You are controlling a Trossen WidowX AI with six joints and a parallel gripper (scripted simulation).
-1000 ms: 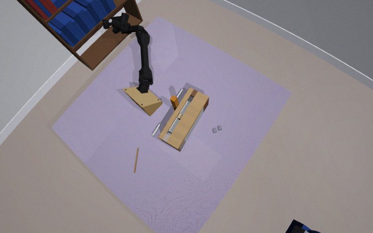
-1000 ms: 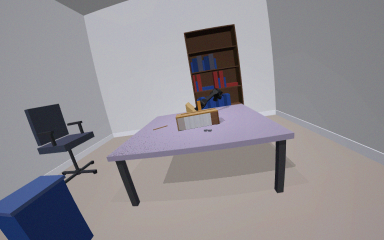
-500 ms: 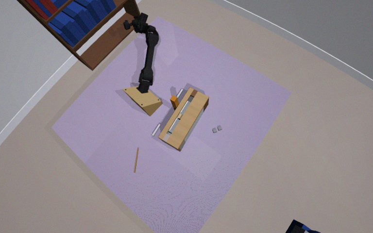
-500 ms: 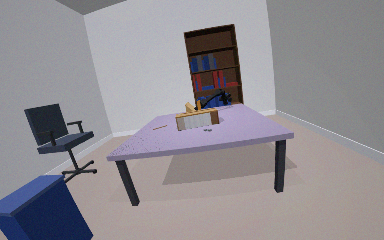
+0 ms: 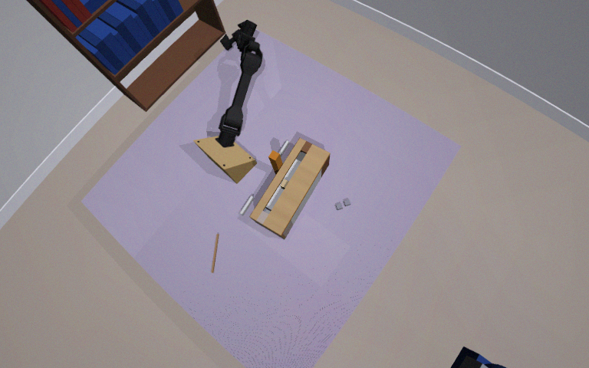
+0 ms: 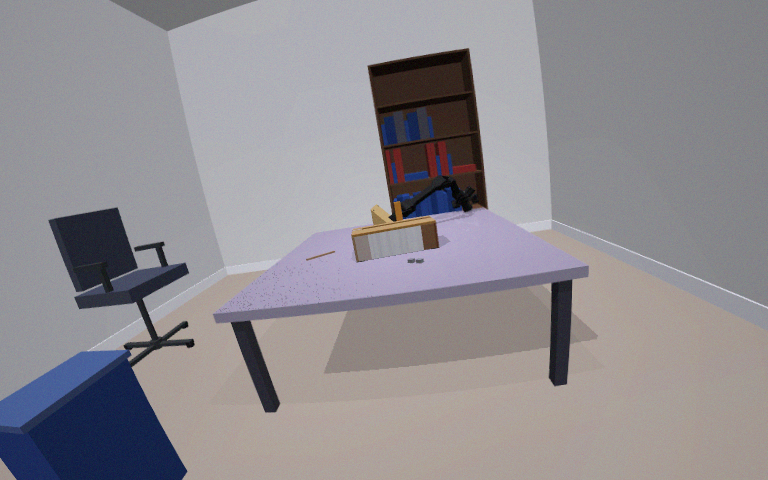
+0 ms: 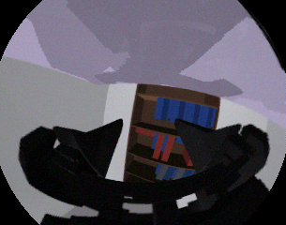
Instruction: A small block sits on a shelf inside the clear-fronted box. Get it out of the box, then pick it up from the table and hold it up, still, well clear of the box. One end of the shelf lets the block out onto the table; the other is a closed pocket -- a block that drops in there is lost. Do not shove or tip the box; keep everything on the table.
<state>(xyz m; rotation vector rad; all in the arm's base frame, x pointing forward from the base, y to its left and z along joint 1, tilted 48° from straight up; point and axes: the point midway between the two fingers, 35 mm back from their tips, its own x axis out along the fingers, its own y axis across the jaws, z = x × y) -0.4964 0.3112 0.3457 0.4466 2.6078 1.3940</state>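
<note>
Now: the wooden box 850 mm ahead of my gripper tip, 420 mm to the right of it and 10 mm above it. Also, from my gripper tip: orange bar 790 mm ahead, 390 mm to the right, 60 mm above; thin wooden stick 840 mm ahead, 830 mm to the right, 50 mm below.
</note>
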